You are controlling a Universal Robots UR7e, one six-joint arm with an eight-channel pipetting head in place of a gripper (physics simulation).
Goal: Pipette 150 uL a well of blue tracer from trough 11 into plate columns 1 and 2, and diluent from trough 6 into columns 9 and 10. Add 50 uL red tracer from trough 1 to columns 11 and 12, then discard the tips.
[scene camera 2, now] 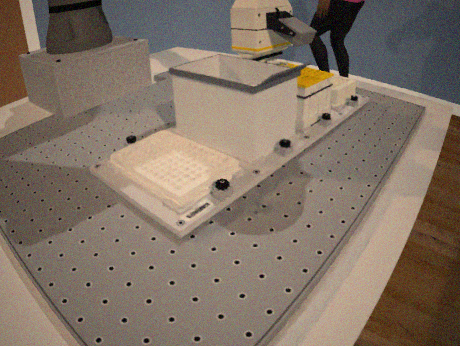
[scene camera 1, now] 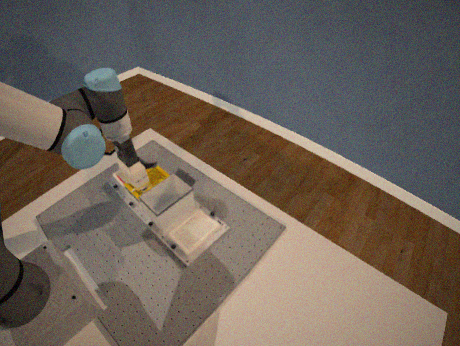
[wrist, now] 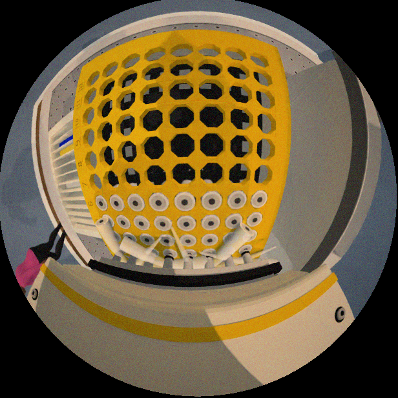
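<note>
My pipetting head (scene camera 1: 142, 187) (scene camera 2: 262, 56) (wrist: 189, 261) is over the yellow tip rack (scene camera 1: 160, 174) (scene camera 2: 316, 77) (wrist: 282, 125). Its nozzles show at the bottom of the wrist view, among white tips (wrist: 235, 244) lying askew; whether the nozzles touch them is unclear. Upright tips fill the rack's row marked 6 and rows nearer the head; rows 7 and up have empty holes. The trough block (scene camera 2: 344, 92) (wrist: 75, 200) stands beside the rack, with blue and yellow strips near one end in the wrist view. The pale well plate (scene camera 1: 197, 230) (scene camera 2: 175, 167) lies at the other end; its well contents are unclear.
A tall open bin (scene camera 1: 186, 207) (scene camera 2: 230, 117) (wrist: 320, 130) with a dark rim stands between rack and plate. All stand on a light carrier (scene camera 2: 182, 232) with black knobs, on a perforated grey board (scene camera 1: 255, 225) (scene camera 2: 165, 300). A person (scene camera 2: 340, 25) (wrist: 30, 267) stands beyond the table.
</note>
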